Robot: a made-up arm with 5 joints.
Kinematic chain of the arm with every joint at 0, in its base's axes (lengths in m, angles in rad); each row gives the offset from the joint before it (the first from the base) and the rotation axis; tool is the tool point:
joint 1: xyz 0 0 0.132 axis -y
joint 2: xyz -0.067 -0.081 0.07 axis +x
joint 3: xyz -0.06 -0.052 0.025 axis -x
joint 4: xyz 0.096 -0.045 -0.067 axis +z
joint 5: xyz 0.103 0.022 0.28 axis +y
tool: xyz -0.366 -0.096 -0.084
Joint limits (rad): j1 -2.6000..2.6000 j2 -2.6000..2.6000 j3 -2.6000..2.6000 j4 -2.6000..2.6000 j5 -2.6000..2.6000
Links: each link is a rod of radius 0.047 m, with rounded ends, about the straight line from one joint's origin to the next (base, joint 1, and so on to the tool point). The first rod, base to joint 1, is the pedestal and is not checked.
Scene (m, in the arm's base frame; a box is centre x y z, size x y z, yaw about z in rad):
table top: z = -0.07
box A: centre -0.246 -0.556 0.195 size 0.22 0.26 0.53 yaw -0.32
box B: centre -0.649 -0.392 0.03 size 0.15 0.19 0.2 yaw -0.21
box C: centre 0.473 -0.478 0 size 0.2 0.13 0.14 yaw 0.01
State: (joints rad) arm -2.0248 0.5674 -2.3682 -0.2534 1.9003
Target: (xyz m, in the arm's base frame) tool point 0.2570 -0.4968 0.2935
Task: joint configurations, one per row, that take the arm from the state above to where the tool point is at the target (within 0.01 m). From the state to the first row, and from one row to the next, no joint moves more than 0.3 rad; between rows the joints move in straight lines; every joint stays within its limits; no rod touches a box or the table.
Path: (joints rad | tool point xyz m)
1: -2.1385 0.5636 -2.3666 -0.3181 1.6363 | -0.4435 -0.1349 0.4304
2: -2.2522 0.5598 -2.3651 -0.3828 1.3724 | -0.3206 -0.1655 0.5290
3: -2.3659 0.5560 -2.3635 -0.4475 1.1084 | -0.1750 -0.1974 0.5748
4: -2.4796 0.5521 -2.3620 -0.5122 0.8445 | -0.0275 -0.2257 0.5644
5: -2.3648 0.2968 -2.1550 -0.5152 0.7830 | 0.0131 -0.3976 0.4826
6: -2.2500 0.0415 -1.9481 -0.5182 0.7215 | 0.1172 -0.4932 0.3781
7: -2.1352 -0.2138 -1.7411 -0.5213 0.6600 | 0.2570 -0.4968 0.2935

